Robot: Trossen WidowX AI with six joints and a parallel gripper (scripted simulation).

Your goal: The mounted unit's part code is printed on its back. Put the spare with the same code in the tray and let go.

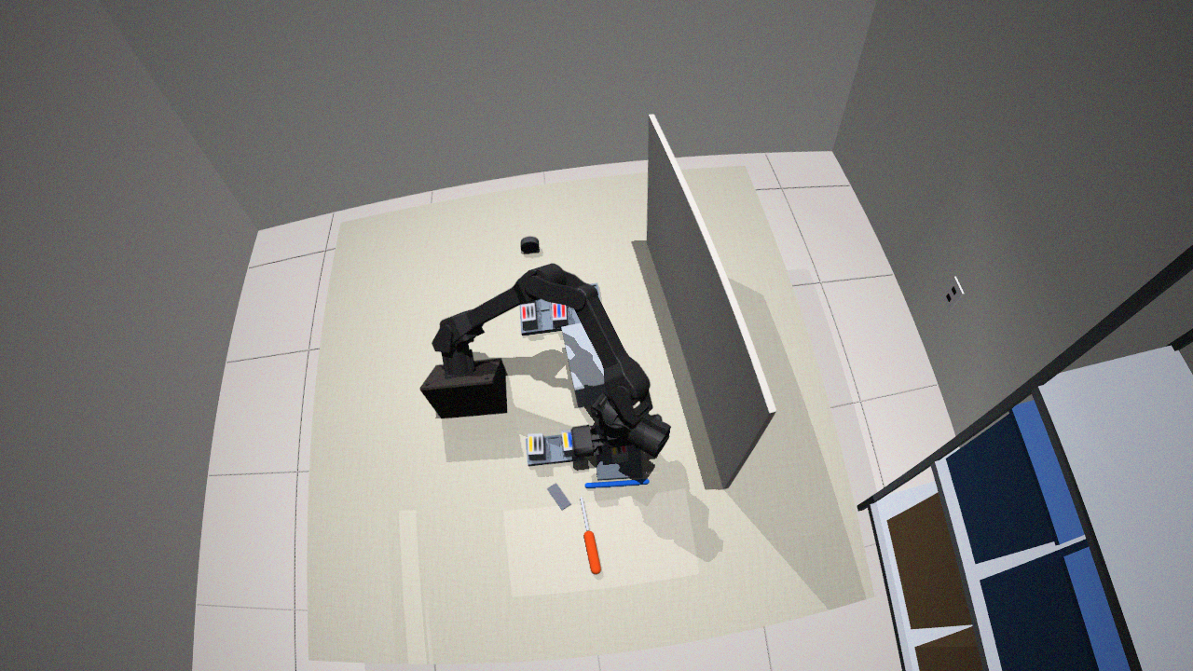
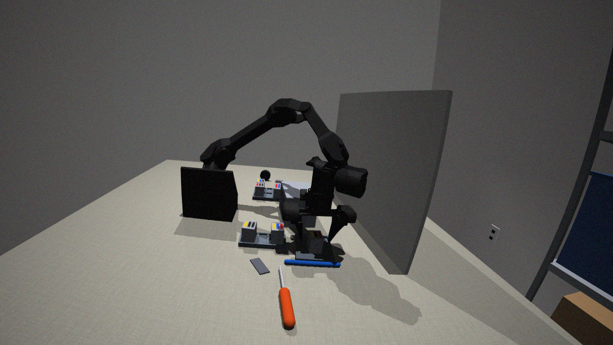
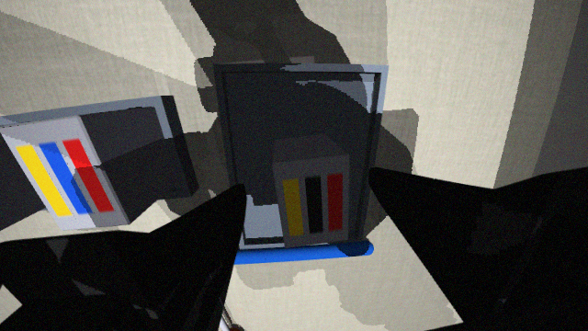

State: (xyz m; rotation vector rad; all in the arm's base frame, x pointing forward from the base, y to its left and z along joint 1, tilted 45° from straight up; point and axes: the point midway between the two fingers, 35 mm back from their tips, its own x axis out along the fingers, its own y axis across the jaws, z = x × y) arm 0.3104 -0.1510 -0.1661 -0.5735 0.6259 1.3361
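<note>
My gripper tip is 1 cm below the grey spare. Round my gripper tip: grey tray: 2 cm below; grey mounted unit: 21 cm to the left, 3 cm above, 1 cm behind; blue pen: 7 cm to the right, 2 cm below, 2 cm behind.
</note>
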